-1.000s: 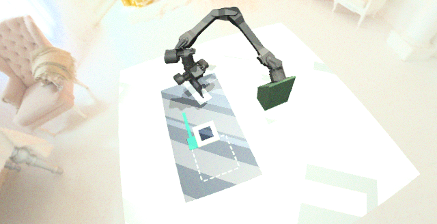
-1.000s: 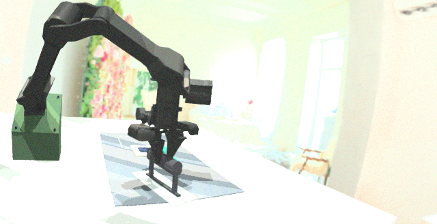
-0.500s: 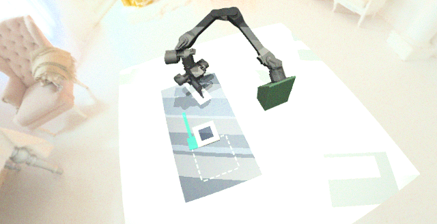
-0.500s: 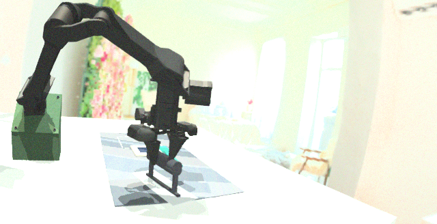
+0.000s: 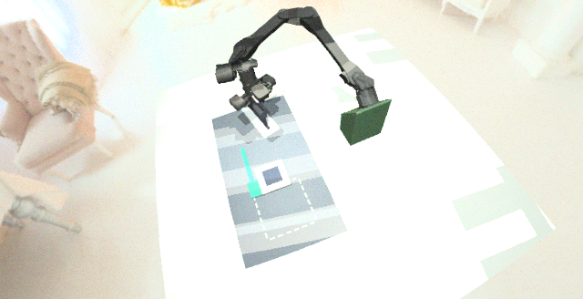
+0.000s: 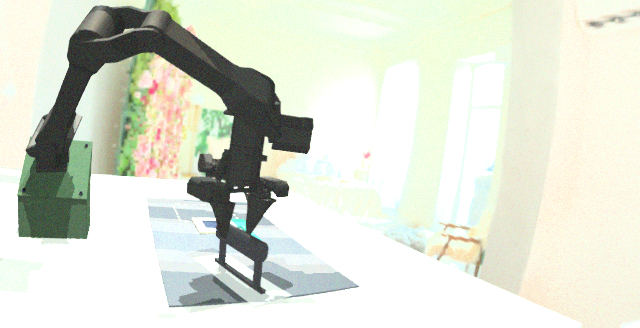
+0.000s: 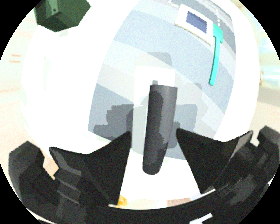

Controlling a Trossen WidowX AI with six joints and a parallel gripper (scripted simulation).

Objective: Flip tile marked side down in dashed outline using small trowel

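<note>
The trowel lies 4 cm below my gripper tip and 2 cm to the left of it. The rest, counted from my gripper tip: teal l-shaped strip: 23 cm to the left, 14 cm ahead, 7 cm below; tile: 27 cm to the left, 7 cm below, 7 cm ahead; grey mat: 22 cm to the left, 10 cm below, 7 cm ahead.
</note>
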